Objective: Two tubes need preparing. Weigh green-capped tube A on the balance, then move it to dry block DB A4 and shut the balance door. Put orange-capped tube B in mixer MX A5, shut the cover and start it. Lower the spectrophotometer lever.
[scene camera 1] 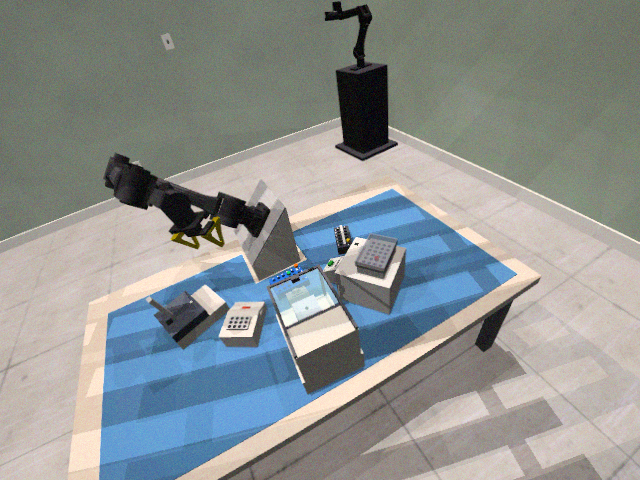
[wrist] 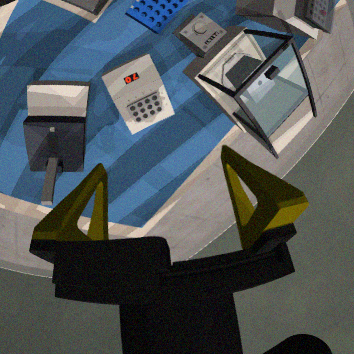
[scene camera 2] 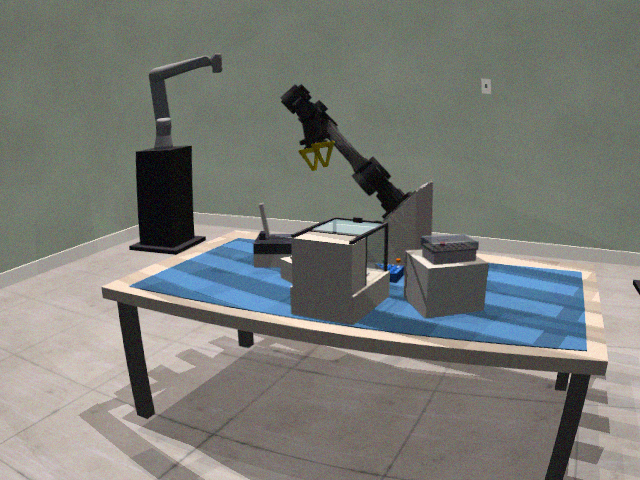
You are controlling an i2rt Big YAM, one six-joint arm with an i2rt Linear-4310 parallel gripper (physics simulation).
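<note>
My gripper (scene camera 1: pixel 209 245) (scene camera 2: pixel 320 167) (wrist: pixel 161 158) is open and empty, high above the table on the spectrophotometer side. Green-capped tube A (scene camera 1: pixel 288 272) and orange-capped tube B (scene camera 1: pixel 296 266) (scene camera 2: pixel 398 259) stand in the blue rack (scene camera 2: pixel 396 274) (wrist: pixel 155 14). The balance (scene camera 1: pixel 325 335) (scene camera 2: pixel 323 273) has a glass-walled chamber; its exact door position is hard to tell. The dry block (scene camera 1: pixel 241 324) (wrist: pixel 137 95) has a red display. The mixer (scene camera 1: pixel 369 291) (scene camera 2: pixel 449 289) has its clear cover (scene camera 1: pixel 381 250) down. The spectrophotometer (scene camera 1: pixel 188 320) (wrist: pixel 56 142) has its lever (scene camera 1: pixel 159 307) (scene camera 2: pixel 263 217) (wrist: pixel 48 185) raised.
A sloped grey arm mount (scene camera 1: pixel 276 245) (scene camera 2: pixel 416 217) stands behind the blue rack. A small black rack (scene camera 1: pixel 342 238) lies behind the mixer. A green-button panel (scene camera 1: pixel 331 264) is beside the mixer. A knob panel (wrist: pixel 202 34) sits by the balance. Another arm stands on a black pedestal (scene camera 1: pixel 363 111).
</note>
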